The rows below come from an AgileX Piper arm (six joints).
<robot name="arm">
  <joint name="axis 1" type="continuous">
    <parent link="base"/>
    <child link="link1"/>
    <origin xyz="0 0 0.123" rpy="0 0 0"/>
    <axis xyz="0 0 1"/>
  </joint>
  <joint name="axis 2" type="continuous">
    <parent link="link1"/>
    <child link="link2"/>
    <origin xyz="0 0 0" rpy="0 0 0"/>
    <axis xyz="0 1 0"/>
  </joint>
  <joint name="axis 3" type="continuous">
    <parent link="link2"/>
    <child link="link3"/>
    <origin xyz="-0.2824 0 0.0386" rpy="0 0 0"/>
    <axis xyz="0 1 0"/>
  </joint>
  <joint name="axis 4" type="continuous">
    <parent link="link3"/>
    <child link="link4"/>
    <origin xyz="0.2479 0 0.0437" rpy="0 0 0"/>
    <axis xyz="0.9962 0 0.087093"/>
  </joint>
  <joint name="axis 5" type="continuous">
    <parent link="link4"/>
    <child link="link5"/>
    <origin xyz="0 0 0" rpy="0 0 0"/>
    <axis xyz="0 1 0"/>
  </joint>
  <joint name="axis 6" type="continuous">
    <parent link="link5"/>
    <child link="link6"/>
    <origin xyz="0.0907 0 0.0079" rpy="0 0 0"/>
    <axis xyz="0.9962 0 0.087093"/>
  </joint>
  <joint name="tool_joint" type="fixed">
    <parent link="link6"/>
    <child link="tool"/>
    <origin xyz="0 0 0" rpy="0 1.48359 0"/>
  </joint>
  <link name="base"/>
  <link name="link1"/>
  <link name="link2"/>
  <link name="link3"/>
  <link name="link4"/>
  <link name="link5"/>
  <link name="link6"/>
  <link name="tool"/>
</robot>
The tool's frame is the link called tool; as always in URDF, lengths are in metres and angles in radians. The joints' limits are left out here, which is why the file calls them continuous.
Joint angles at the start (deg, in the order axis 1, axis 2, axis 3, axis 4, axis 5, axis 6):
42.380 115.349 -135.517 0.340 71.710 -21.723
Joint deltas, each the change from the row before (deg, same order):
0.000 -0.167 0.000 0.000 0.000 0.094
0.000 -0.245 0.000 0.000 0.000 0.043
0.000 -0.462 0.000 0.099 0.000 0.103
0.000 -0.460 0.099 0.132 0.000 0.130
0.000 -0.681 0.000 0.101 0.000 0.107
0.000 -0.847 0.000 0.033 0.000 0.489
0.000 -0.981 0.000 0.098 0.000 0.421
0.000 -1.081 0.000 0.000 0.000 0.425
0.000 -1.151 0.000 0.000 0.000 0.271
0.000 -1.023 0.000 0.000 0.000 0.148
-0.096 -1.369 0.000 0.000 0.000 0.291
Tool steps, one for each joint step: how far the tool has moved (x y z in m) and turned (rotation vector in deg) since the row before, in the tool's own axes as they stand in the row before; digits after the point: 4 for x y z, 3 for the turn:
-0.0002 -0.0001 -0.0015 0.061 -0.155 0.093
-0.0003 -0.0001 -0.0022 0.090 -0.228 0.042
-0.0007 -0.0001 -0.0042 0.081 -0.465 0.131
-0.0004 0.0001 -0.0038 0.014 -0.382 0.168
-0.0010 -0.0001 -0.0062 0.156 -0.670 0.132
-0.0011 -0.0003 -0.0077 0.271 -0.803 0.490
-0.0013 -0.0002 -0.0090 0.253 -0.953 0.439
-0.0014 -0.0004 -0.0099 0.367 -1.017 0.411
-0.0015 -0.0004 -0.0105 0.385 -1.085 0.256
-0.0013 -0.0003 -0.0093 0.338 -0.965 0.134
-0.0016 -0.0011 -0.0125 0.519 -1.270 0.333

